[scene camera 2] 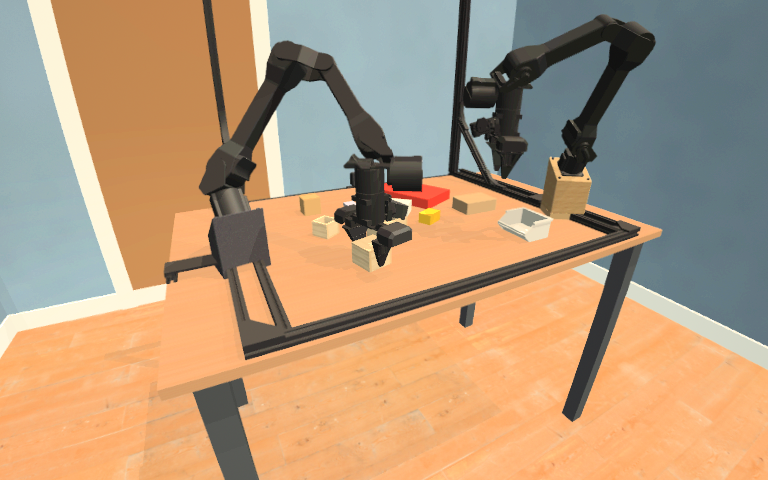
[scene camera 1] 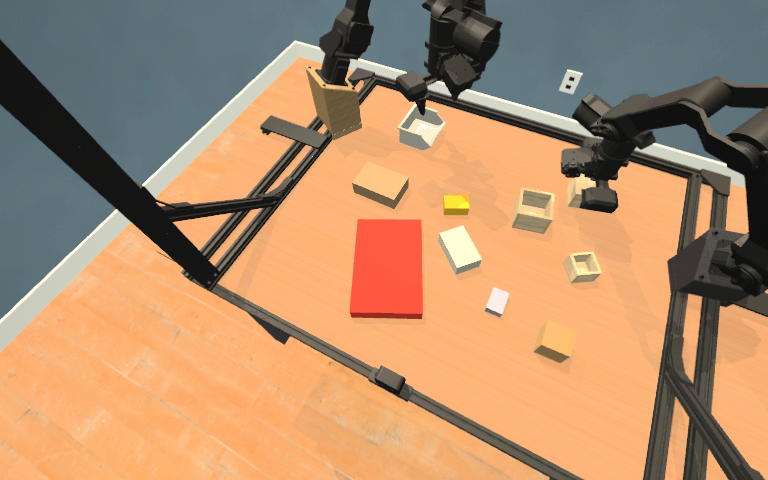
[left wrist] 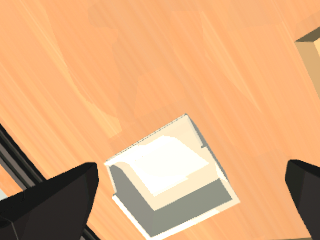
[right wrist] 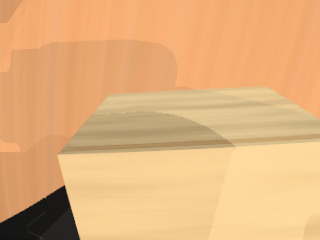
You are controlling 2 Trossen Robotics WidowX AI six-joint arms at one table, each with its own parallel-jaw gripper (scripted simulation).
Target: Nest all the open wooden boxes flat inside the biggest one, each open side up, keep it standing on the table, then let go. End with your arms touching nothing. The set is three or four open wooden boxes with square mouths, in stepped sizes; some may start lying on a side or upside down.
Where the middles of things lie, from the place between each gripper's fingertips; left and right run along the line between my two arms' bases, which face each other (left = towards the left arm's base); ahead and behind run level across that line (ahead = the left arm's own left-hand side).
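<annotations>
My right hand is 80 mm to the right of the biggest wooden box (scene camera 1: 536,202), 110 mm past it and 20 mm above it. Counted from that right hand: smallest wooden box (scene camera 1: 580,267), 60 mm to the right, 190 mm behind, 30 mm below; middle-sized wooden box (scene camera 2: 363,255), 10 mm below; cream block (scene camera 1: 462,255), 170 mm to the left, 280 mm behind, 20 mm below.
Position of my left gripper (scene camera 1: 438,107): 60 mm to the right of the white bin (scene camera 1: 421,129), 50 mm short of it, 160 mm above it. Counted from my left hand: biggest wooden box, 280 mm to the right, 60 mm behind, 170 mm below; cream block, 190 mm to the right, 220 mm behind, 170 mm below; red slab (scene camera 1: 387,276), 80 mm to the right, 330 mm behind, 170 mm below.
</annotations>
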